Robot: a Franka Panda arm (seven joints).
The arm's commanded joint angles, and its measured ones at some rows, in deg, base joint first. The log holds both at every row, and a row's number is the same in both.
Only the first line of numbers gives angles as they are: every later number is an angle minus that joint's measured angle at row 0.
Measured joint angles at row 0: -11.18, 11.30, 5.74, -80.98, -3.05, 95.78, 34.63
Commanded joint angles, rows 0 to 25: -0.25, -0.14, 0.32, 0.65, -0.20, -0.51, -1.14; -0.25, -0.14, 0.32, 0.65, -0.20, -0.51, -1.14; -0.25, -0.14, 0.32, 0.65, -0.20, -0.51, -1.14; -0.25, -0.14, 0.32, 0.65, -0.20, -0.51, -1.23; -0.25, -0.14, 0.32, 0.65, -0.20, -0.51, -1.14; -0.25, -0.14, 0.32, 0.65, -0.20, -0.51, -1.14; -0.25, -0.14, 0.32, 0.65, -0.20, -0.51, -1.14; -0.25, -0.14, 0.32, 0.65, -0.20, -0.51, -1.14; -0.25, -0.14, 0.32, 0.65, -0.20, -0.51, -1.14; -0.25, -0.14, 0.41, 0.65, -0.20, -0.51, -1.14; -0.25, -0.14, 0.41, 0.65, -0.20, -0.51, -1.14; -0.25, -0.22, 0.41, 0.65, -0.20, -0.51, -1.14; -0.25, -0.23, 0.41, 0.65, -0.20, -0.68, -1.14; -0.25, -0.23, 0.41, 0.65, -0.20, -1.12, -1.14; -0.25, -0.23, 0.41, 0.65, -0.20, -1.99, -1.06; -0.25, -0.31, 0.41, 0.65, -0.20, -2.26, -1.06; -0.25, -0.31, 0.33, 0.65, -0.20, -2.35, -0.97; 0.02, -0.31, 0.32, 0.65, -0.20, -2.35, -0.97; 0.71, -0.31, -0.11, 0.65, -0.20, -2.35, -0.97; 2.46, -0.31, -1.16, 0.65, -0.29, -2.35, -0.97; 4.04, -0.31, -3.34, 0.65, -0.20, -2.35, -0.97; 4.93, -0.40, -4.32, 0.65, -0.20, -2.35, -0.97; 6.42, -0.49, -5.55, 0.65, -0.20, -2.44, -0.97; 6.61, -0.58, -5.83, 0.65, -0.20, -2.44, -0.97; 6.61, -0.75, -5.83, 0.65, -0.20, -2.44, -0.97; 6.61, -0.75, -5.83, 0.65, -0.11, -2.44, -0.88
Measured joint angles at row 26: 5.02, -0.16, -4.21, 0.00, 0.00, -1.01, -0.01
